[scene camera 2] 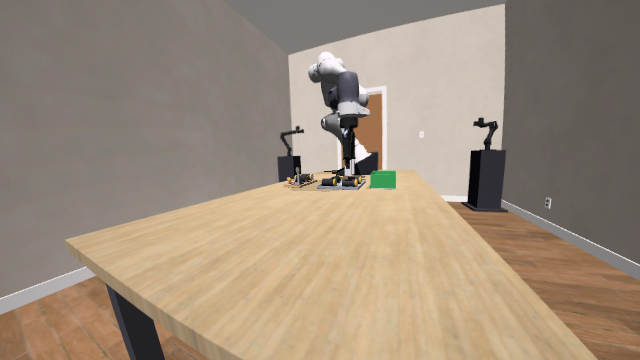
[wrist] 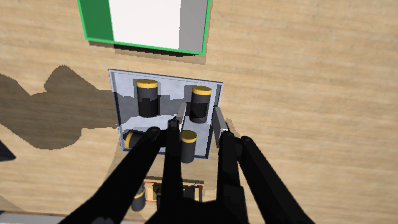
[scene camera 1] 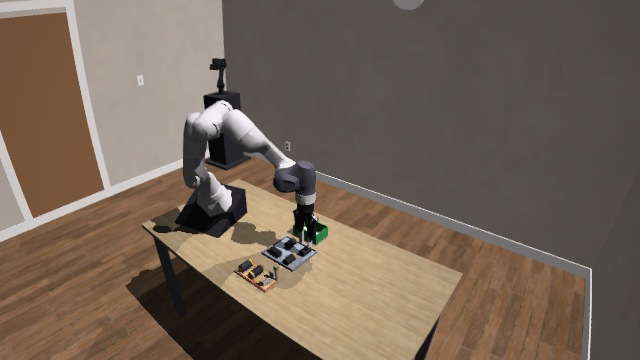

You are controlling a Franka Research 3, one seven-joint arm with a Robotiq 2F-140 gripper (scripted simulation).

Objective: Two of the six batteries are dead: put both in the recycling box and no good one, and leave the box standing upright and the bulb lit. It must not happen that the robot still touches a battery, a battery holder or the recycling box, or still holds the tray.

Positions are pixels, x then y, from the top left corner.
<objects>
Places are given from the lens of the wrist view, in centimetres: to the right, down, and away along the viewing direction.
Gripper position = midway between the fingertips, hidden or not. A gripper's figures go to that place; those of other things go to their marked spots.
gripper (wrist: 199, 112): 0, 0, 21
grey tray (wrist: 172, 91): -5, -4, 25
</objects>
